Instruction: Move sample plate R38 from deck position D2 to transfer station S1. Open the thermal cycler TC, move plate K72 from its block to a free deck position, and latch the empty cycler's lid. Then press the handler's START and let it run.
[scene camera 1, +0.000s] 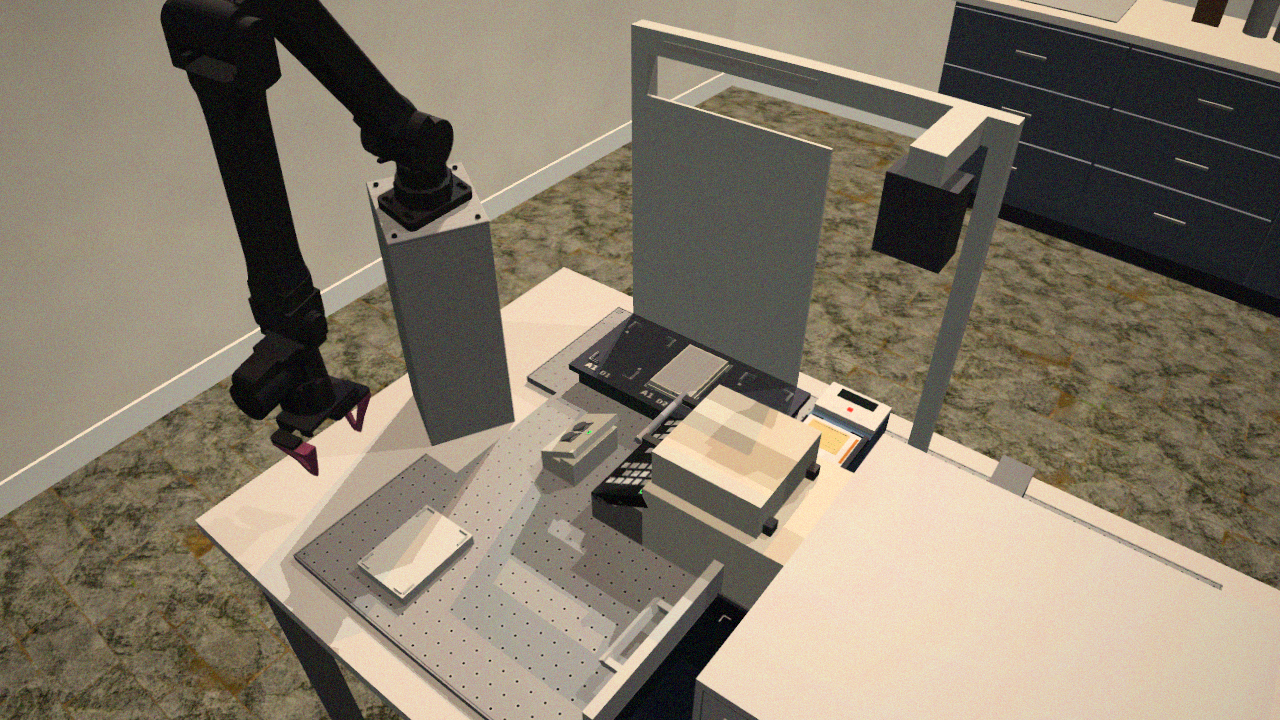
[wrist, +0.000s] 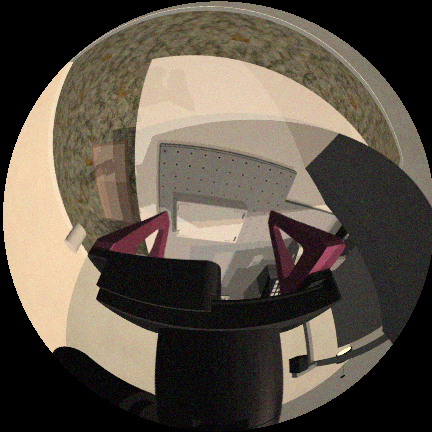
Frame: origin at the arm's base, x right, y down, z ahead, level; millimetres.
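Seen in the pictures: gripper, fingertip midpoint: (scene camera 1: 336, 452) (wrist: 218, 216); arm's base at its link origin: (scene camera 1: 425, 201).
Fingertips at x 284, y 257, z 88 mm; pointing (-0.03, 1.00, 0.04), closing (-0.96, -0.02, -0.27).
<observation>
Offsets run from my fingertips to a thing's top centre. "*": to the spot under its first point. Level surfaces: height alone.
My gripper (scene camera 1: 338, 447) (wrist: 218, 216) is open and empty, with maroon fingers apart, high over the table's left side. A pale plate @(dx -565, dy +90, dz +207 mm) (scene camera 1: 689, 369) sits on the dark deck @(dy +106 mm) (scene camera 1: 631, 349) beside the D2 label; its own name is unreadable. The beige thermal cycler @(* dx -363, dy -48, dz +442 mm) (scene camera 1: 735, 438) stands in front of the deck, with a bar handle @(* dx -346, dy -27, dz +326 mm) (scene camera 1: 662, 417) and a keypad; its lid looks down and its block is hidden. A white pad with corner marks @(* dx -19, dy +132, dz +128 mm) (scene camera 1: 416, 548) (wrist: 210, 220) lies on the perforated board, with no plate on it. A small box @(dx -328, dy +72, dz +171 mm) (scene camera 1: 580, 447) with a green light stands near the keypad. START is not readable.
The perforated board @(dy +152 mm) (scene camera 1: 483, 644) (wrist: 210, 170) covers the near table. A grey column (scene camera 1: 456, 340) carries the arm. A tall panel (scene camera 1: 725, 223) and a frame holding a black box @(* dx -533, dy -367, dz +565 mm) (scene camera 1: 920, 219) rise behind. A small device with a red button @(dx -625, dy +97, dz +474 mm) (scene camera 1: 850, 408) and a large white cabinet (scene camera 1: 984, 591) stand right.
</observation>
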